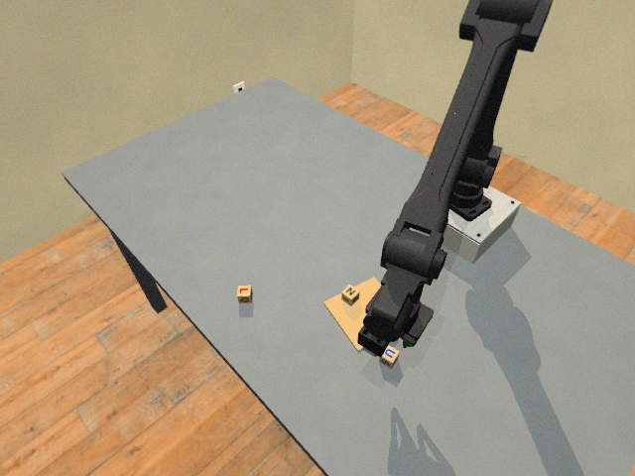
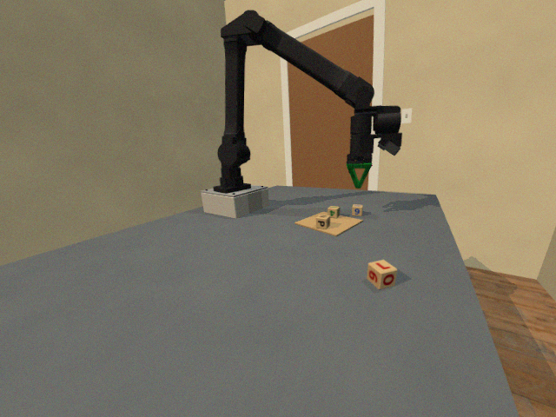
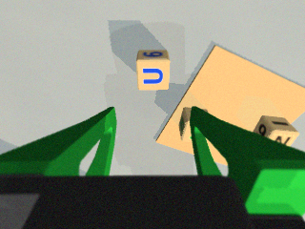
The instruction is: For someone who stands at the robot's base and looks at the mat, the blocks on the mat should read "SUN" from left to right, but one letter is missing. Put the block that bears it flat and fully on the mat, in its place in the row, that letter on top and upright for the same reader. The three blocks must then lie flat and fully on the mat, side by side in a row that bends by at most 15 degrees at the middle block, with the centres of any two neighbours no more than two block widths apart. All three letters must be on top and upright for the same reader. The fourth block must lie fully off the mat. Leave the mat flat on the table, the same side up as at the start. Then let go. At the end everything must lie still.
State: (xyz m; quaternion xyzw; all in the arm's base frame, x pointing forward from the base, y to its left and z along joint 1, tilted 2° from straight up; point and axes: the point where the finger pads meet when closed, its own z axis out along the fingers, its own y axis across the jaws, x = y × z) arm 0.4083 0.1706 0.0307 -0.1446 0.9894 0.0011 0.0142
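The block is 8 cm below my hand. Round my hand: tan mat 4 cm behind, 11 cm to the right, 10 cm below.
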